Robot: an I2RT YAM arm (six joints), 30 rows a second.
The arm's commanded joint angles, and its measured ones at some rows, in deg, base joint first. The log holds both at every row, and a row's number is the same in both.
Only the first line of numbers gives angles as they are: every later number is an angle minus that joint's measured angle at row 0.
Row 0, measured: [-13.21, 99.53, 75.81, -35.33, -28.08, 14.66]
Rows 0 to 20, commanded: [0.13, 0.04, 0.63, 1.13, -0.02, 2.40]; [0.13, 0.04, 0.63, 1.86, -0.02, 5.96]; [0.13, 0.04, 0.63, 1.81, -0.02, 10.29]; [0.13, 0.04, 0.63, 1.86, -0.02, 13.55]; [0.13, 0.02, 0.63, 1.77, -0.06, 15.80]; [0.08, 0.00, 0.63, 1.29, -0.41, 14.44]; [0.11, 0.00, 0.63, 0.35, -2.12, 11.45]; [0.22, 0.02, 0.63, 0.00, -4.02, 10.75]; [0.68, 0.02, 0.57, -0.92, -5.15, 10.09]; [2.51, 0.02, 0.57, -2.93, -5.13, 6.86]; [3.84, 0.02, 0.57, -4.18, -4.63, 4.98]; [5.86, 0.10, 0.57, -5.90, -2.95, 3.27]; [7.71, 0.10, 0.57, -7.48, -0.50, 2.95]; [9.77, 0.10, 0.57, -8.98, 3.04, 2.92]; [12.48, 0.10, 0.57, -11.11, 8.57, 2.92]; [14.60, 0.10, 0.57, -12.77, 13.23, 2.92]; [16.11, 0.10, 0.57, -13.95, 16.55, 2.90]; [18.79, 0.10, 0.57, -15.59, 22.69, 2.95]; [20.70, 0.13, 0.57, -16.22, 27.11, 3.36]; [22.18, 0.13, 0.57, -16.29, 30.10, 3.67]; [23.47, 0.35, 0.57, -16.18, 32.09, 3.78]
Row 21, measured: [20.83, 0.00, 0.07, -16.13, 17.82, 4.10]
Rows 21 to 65, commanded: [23.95, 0.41, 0.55, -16.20, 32.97, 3.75]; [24.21, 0.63, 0.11, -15.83, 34.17, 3.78]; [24.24, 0.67, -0.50, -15.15, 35.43, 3.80]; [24.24, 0.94, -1.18, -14.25, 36.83, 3.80]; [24.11, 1.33, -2.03, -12.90, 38.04, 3.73]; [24.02, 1.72, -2.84, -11.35, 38.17, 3.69]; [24.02, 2.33, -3.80, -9.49, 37.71, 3.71]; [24.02, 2.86, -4.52, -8.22, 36.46, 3.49]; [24.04, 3.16, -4.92, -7.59, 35.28, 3.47]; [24.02, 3.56, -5.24, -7.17, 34.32, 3.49]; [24.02, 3.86, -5.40, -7.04, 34.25, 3.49]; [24.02, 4.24, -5.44, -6.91, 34.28, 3.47]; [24.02, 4.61, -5.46, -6.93, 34.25, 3.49]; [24.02, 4.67, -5.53, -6.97, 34.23, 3.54]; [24.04, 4.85, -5.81, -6.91, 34.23, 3.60]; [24.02, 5.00, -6.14, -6.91, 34.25, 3.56]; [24.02, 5.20, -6.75, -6.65, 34.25, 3.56]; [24.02, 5.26, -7.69, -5.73, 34.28, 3.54]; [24.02, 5.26, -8.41, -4.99, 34.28, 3.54]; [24.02, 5.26, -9.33, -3.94, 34.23, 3.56]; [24.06, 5.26, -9.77, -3.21, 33.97, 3.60]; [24.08, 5.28, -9.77, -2.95, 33.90, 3.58]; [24.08, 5.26, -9.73, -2.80, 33.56, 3.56]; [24.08, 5.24, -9.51, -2.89, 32.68, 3.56]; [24.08, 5.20, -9.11, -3.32, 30.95, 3.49]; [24.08, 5.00, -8.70, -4.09, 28.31, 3.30]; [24.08, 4.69, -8.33, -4.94, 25.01, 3.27]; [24.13, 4.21, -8.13, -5.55, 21.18, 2.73]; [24.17, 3.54, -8.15, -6.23, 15.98, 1.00]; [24.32, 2.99, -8.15, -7.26, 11.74, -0.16]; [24.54, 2.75, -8.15, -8.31, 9.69, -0.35]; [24.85, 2.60, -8.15, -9.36, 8.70, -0.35]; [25.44, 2.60, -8.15, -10.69, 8.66, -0.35]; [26.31, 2.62, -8.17, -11.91, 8.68, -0.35]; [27.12, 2.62, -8.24, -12.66, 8.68, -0.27]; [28.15, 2.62, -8.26, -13.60, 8.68, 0.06]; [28.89, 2.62, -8.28, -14.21, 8.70, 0.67]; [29.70, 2.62, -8.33, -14.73, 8.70, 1.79]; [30.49, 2.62, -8.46, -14.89, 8.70, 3.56]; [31.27, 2.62, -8.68, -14.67, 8.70, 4.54]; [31.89, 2.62, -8.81, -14.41, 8.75, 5.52]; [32.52, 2.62, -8.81, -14.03, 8.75, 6.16]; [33.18, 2.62, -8.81, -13.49, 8.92, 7.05]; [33.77, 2.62, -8.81, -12.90, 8.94, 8.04]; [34.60, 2.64, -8.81, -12.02, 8.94, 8.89]
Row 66, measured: [32.83, 4.35, -8.94, -13.57, 10.10, 4.96]
